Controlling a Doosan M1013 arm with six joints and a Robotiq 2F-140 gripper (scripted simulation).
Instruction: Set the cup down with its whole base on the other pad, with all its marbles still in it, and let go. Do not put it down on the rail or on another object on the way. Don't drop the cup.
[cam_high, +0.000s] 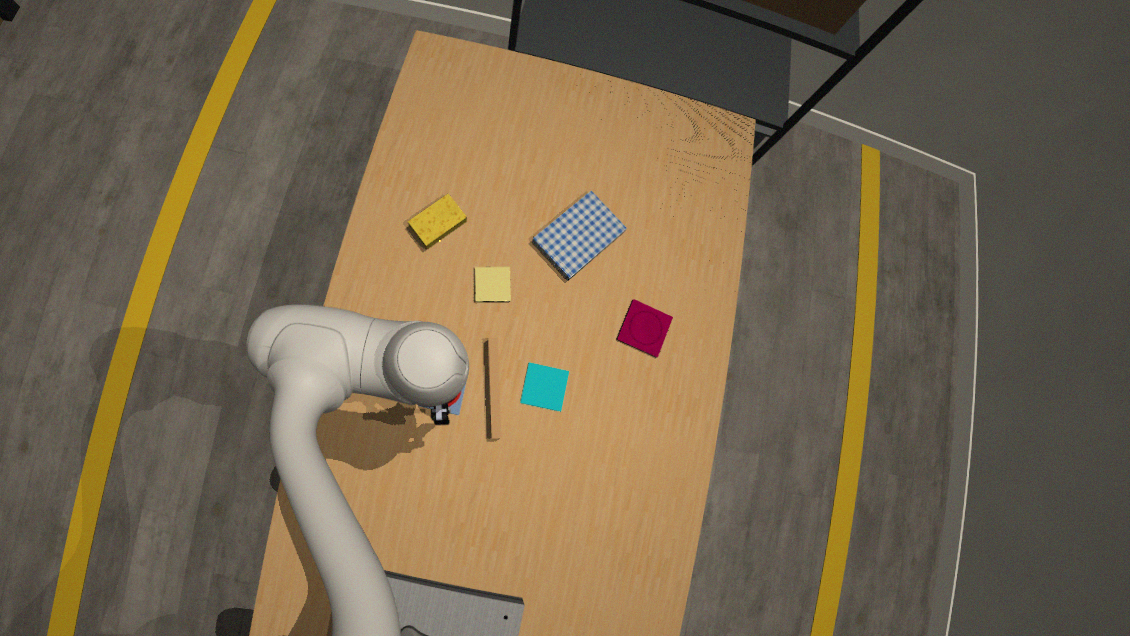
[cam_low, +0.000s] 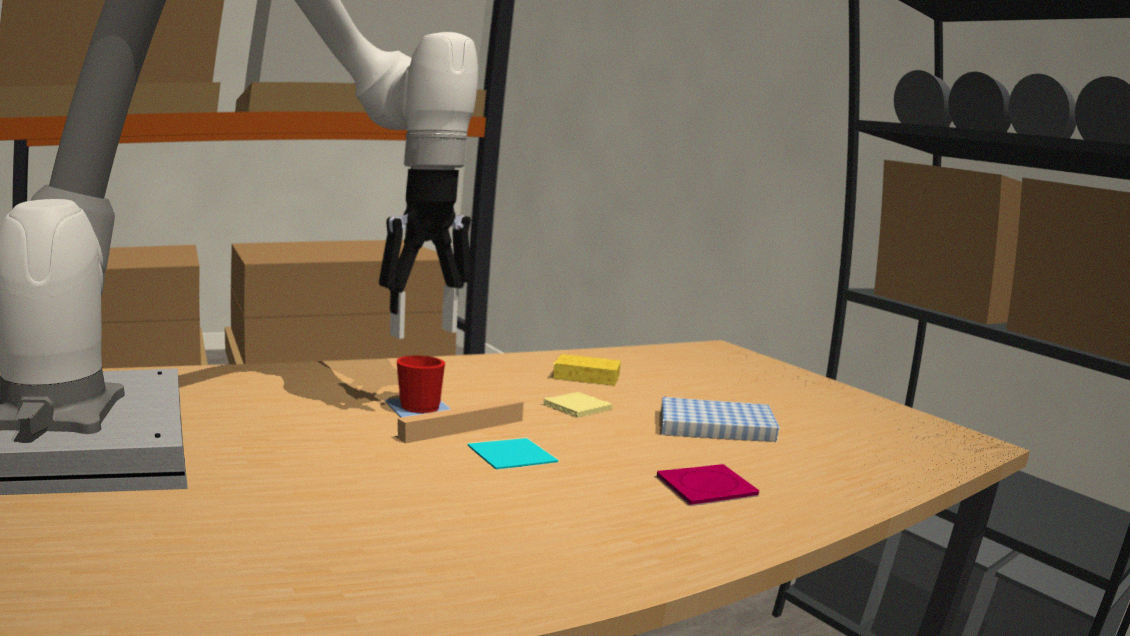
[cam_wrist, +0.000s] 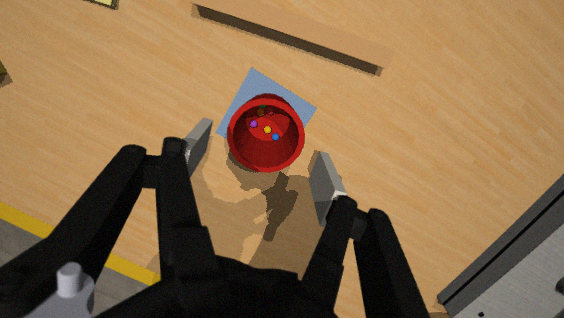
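Now: hand 12 cm above the red cup. From my hand the other things lie so: wooden rail: 14 cm below, 9 cm to the right, 4 cm ahead; then cyan pad: 19 cm to the right, 15 cm below, 8 cm ahead.
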